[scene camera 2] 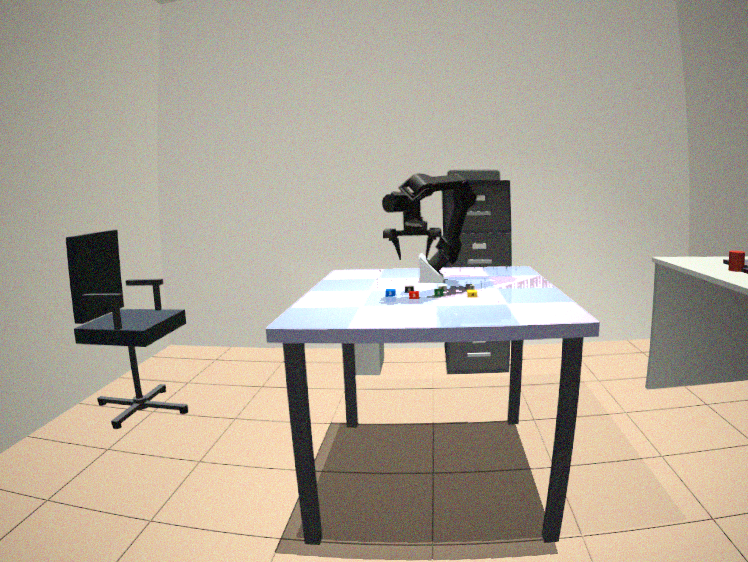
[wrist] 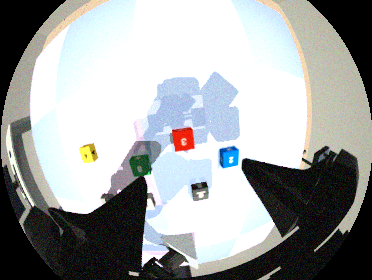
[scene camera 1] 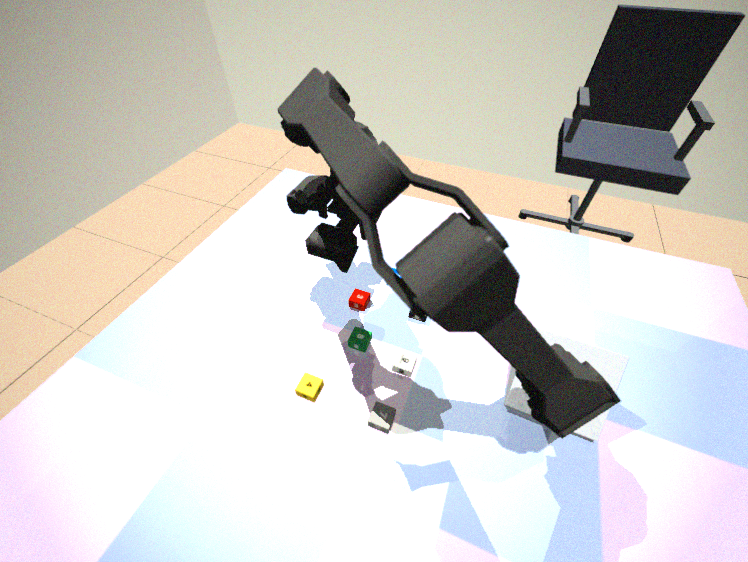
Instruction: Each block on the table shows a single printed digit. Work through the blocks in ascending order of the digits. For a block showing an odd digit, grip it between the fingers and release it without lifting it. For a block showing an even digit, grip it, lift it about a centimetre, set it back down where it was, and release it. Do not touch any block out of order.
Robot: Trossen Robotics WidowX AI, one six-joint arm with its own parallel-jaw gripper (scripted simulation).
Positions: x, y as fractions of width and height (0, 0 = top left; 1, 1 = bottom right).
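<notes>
Here is my gripper (scene camera 1: 0.48, 0.45), open and holding nothing. Scene camera 2 gives me the gripper (scene camera 2: 0.55, 0.46) too, and in the wrist view I find my gripper (wrist: 0.53, 0.62) once again.
</notes>
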